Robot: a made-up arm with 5 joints. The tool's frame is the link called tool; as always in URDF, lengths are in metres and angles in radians.
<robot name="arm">
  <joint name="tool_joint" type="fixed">
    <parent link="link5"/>
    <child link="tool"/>
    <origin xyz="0.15 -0.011 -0.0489" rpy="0 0 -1.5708"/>
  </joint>
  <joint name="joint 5" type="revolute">
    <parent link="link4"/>
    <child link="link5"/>
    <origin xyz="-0.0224 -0.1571 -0.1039" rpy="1.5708 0 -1.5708"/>
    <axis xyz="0 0 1"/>
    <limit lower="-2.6" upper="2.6"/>
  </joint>
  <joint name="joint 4" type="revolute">
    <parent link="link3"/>
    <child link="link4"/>
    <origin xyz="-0.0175 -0.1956 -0.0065" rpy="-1.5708 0 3.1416"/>
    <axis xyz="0 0 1"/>
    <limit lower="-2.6" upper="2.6"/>
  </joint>
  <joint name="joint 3" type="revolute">
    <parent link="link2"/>
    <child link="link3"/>
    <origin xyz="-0.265 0.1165 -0.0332" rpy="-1.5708 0 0"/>
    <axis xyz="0 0 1"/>
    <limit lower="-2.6" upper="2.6"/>
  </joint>
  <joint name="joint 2" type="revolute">
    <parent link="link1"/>
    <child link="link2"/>
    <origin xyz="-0.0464 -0.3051 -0.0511" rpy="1.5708 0 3.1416"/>
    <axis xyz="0 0 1"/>
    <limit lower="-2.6" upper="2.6"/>
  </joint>
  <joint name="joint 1" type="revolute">
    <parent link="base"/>
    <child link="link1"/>
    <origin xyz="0 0 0.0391" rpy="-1.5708 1.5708 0"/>
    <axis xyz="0 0 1"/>
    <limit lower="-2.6" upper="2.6"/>
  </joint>
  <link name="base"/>
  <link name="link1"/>
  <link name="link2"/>
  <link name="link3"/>
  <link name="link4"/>
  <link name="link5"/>
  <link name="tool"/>
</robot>
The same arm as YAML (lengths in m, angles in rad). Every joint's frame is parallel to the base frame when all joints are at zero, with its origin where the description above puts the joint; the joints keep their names.
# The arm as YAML. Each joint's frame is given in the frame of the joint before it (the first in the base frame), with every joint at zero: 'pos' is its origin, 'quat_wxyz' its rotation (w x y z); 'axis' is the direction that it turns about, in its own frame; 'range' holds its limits. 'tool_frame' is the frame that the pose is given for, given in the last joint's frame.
length_unit: m
angle_unit: rad
joints:
  - joint: joint 1
    pos: [0.0, 0.0, 0.0391]
    quat_wxyz: [1.0, 0.0, 0.0, 0.0]
    axis: "+y"
    range: [-2.6, 2.6]
  - joint: joint 2
    pos: [0.3051, -0.0511, 0.0464]
    quat_wxyz: [1.0, 0.0, 0.0, 0.0]
    axis: "-x"
    range: [-2.6, 2.6]
  - joint: joint 3
    pos: [0.0332, 0.1165, -0.265]
    quat_wxyz: [1.0, 0.0, 0.0, 0.0]
    axis: "+y"
    range: [-2.6, 2.6]
  - joint: joint 4
    pos: [-0.1956, -0.0065, -0.0175]
    quat_wxyz: [1.0, 0.0, 0.0, 0.0]
    axis: "-x"
    range: [-2.6, 2.6]
  - joint: joint 5
    pos: [0.1039, 0.1571, 0.0224]
    quat_wxyz: [1.0, 0.0, 0.0, 0.0]
    axis: "+z"
    range: [-2.6, 2.6]
tool_frame:
  pos: [0.011, 0.15, -0.0489]
  quat_wxyz: [1.0, 0.000002, 0.000011, 0.000002]

